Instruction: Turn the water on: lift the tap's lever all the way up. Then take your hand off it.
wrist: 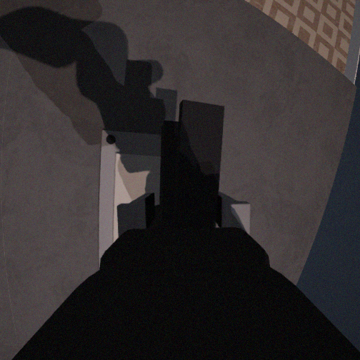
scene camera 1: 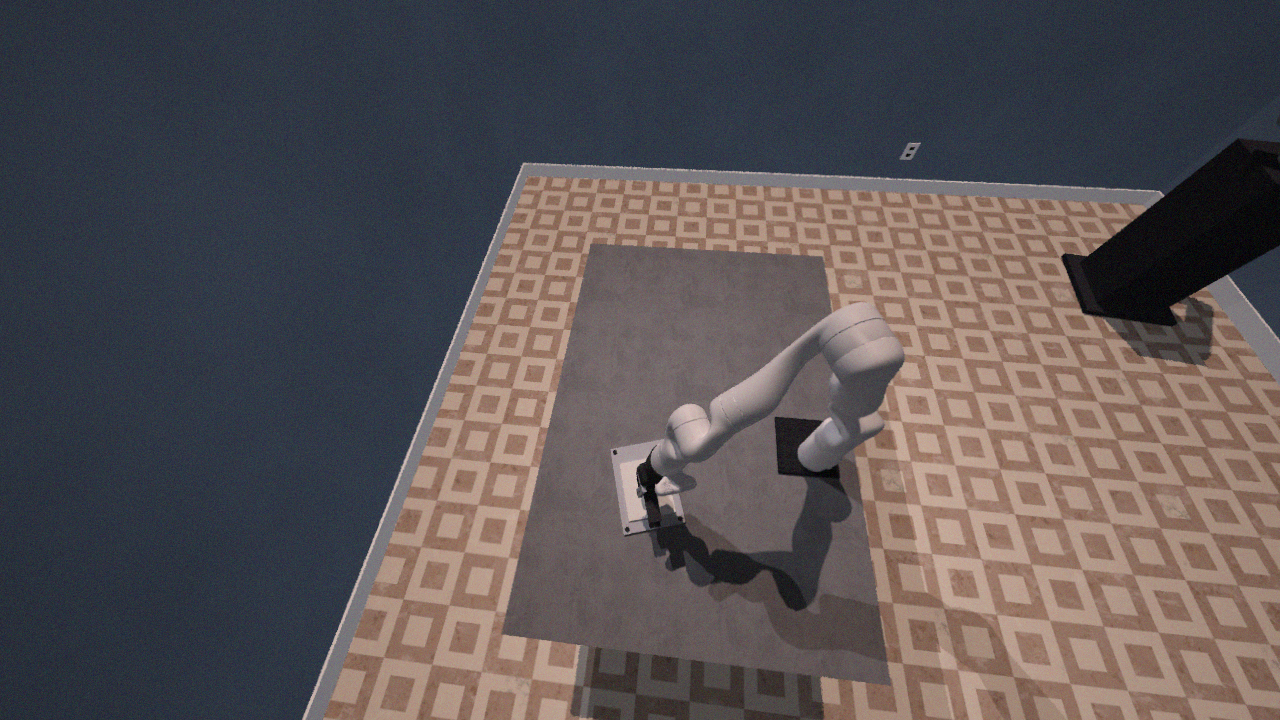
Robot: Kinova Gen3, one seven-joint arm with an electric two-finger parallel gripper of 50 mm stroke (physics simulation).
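Places are measured from the arm's base along level axes (x ahead, y left, z up), in millimetres.
Pixels of known places: gripper, fingertip midpoint: [scene camera 1: 649,491]; arm's base at its link origin: [scene camera 1: 813,455].
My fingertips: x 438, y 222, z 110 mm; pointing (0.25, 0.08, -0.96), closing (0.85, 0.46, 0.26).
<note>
For each thing: its middle in the pictures, then the offset to it from my fingertips. "spot": a spot on its surface instead. Level surfaces: height alone.
- tap at a spot on its surface: [scene camera 1: 653,510] spot: 21 mm back, 49 mm left, 34 mm up
- pale base plate at the middle of its body: [scene camera 1: 646,484] 18 mm ahead, 41 mm right, 116 mm down
- grey table top at its surface level: 121 mm down
The tap [scene camera 1: 653,510] [wrist: 201,135] is a dark, long block shape over a pale base plate [scene camera 1: 618,488] [wrist: 106,210]. In the wrist view it runs from the middle of the picture down to the space between the fingers. The lever cannot be told apart from the dark body, and its angle is unclear. My gripper [scene camera 1: 645,488] [wrist: 183,204] is open, with one finger on each side of the dark shape and nothing gripped. Whether it touches the tap cannot be told. The gripper's own dark body hides the lower part of the tap in the wrist view.
The base plate lies on a grey table top [scene camera 1: 698,331] [wrist: 280,130]. The arm's black mounting plate [scene camera 1: 787,447] is to the right in the scene view. The arm's shadow falls across the table and part of the base plate. A tall black object [scene camera 1: 1181,223] stands at the far right.
</note>
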